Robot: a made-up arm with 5 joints. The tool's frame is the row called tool.
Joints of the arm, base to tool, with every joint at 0 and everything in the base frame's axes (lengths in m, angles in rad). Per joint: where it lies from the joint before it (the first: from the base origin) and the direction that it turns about. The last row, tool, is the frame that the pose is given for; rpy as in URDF.
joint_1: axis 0 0 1 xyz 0 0 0.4
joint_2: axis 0 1 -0.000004 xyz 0 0 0
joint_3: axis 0 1 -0.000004 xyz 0.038 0 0.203
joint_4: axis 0 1 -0.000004 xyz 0.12 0 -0.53
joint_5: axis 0 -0.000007 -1 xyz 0.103 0 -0.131
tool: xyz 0 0 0 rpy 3.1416 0 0
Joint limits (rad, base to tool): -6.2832..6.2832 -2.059..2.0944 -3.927..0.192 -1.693..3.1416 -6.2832..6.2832
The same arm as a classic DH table. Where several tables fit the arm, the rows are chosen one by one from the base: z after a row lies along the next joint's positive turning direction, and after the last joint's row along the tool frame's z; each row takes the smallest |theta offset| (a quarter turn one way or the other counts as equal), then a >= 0, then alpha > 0; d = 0 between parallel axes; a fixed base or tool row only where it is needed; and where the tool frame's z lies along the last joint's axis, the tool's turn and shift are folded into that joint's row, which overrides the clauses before.
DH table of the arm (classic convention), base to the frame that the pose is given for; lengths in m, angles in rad. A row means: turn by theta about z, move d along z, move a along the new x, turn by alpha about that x. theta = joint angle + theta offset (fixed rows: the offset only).
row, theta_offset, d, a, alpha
joint_1, 0, 0.4, 0, -1.5708
joint_2, -1.3857, 0, 0.2065, 0
joint_3, -0.4077, 0, -0.5434, 0
joint_4, -1.3481, 0, -0.103, 1.5708
joint_5, 3.1416, 0.131, 0, 0
Joint limits (rad, base to tool): -6.2832..6.2832 -2.059..2.0944 -3.927..0.192 -1.693..3.1416 -6.2832..6.2832

